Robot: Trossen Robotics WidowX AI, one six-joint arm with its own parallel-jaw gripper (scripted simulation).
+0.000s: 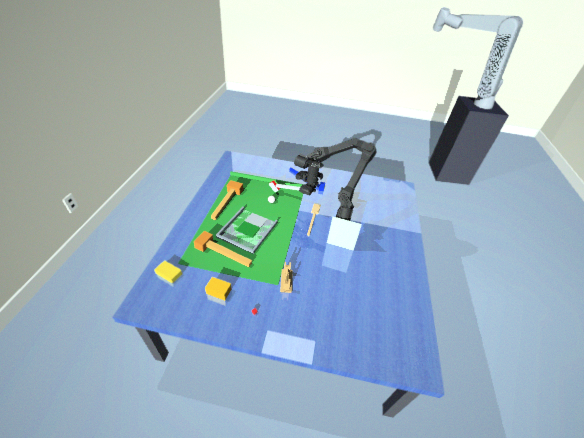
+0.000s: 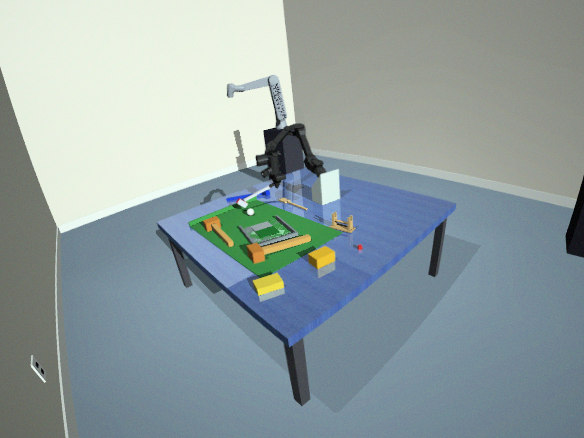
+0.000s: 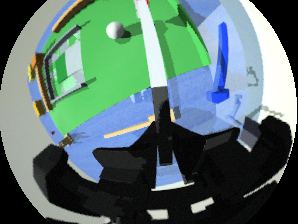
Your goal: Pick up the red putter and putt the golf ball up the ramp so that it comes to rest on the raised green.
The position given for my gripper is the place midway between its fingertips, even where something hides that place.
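A green mat (image 1: 268, 260) is part of what I see, and I find the mat (image 2: 230, 221) in image 2 too, just as I find the mat (image 3: 114, 69) in image 3. There is also a red putter, carried by my gripper (image 3: 160, 123).
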